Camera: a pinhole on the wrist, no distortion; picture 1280 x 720 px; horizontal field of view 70.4 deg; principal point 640.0 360.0 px. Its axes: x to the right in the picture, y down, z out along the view. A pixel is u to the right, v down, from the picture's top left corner.
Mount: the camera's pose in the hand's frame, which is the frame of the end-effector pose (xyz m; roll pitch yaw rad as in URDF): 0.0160 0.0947 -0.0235 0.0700 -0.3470 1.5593
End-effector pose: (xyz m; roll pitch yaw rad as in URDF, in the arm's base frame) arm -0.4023 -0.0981 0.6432 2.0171 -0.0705 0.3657
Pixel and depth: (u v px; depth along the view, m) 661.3 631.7 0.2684
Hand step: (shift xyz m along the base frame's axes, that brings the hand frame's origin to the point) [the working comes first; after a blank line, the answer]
In the camera's frame: 0.0063 0.0804 0.2684

0.0403 -0.2161 -0.0972
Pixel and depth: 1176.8 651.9 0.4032
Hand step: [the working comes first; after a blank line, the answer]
In the camera's frame: 0.2386 0.1297 0.4032

0.0946 -0.4764 -0.0350
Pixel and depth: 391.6 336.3 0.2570
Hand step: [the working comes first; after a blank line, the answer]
In the camera's frame: -0.0704 -0.0067 0.2570

0.0985 -0.1218 -0.1333
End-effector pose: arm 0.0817 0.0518 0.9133 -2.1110 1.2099 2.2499
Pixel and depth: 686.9 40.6 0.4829
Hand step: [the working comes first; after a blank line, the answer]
In the camera's frame: 0.0250 -0.1700 0.4829

-0.2439 -0.3166 -0.2680
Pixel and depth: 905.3 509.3 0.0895
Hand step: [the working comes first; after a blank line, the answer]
In the camera's frame: 0.0262 0.0147 0.0895

0.0529 -0.0889 -0.0466
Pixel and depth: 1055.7 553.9 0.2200
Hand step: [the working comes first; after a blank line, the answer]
In the camera's frame: 0.1008 0.0470 0.2200

0.0261 -0.2397 -0.0602
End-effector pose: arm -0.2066 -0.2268 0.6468 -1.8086 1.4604 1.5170
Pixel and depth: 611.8 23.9 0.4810
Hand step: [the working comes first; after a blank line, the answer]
In the camera's frame: -0.0150 -0.1782 0.4810

-0.4174 0.0291 -0.2260
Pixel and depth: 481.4 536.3 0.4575
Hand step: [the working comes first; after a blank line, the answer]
In the camera's frame: -0.0800 0.0889 0.4575

-0.4032 0.0595 0.0478
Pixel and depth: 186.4 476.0 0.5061
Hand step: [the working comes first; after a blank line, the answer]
In the camera's frame: -0.2530 0.0647 0.5061

-0.4213 0.2399 0.0420
